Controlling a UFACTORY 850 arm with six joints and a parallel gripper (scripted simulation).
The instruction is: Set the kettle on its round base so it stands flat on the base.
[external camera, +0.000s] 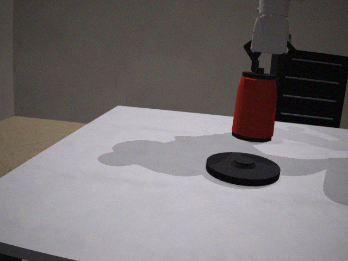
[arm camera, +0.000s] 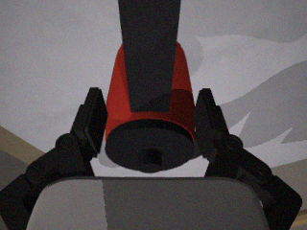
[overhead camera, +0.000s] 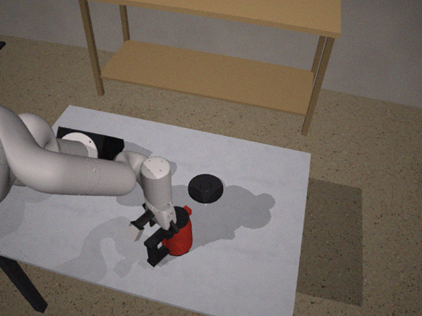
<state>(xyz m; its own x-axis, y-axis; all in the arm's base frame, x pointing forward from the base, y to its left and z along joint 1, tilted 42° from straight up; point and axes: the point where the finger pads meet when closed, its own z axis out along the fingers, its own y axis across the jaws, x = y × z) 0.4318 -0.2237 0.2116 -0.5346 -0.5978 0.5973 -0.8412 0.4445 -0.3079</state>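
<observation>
Now: hand 9 cm above the red kettle, 3 cm to the right of it and 2 cm short of it. The rest, counted from my hand: round black base (33 cm to the left, 17 cm below, 11 cm ahead).
</observation>
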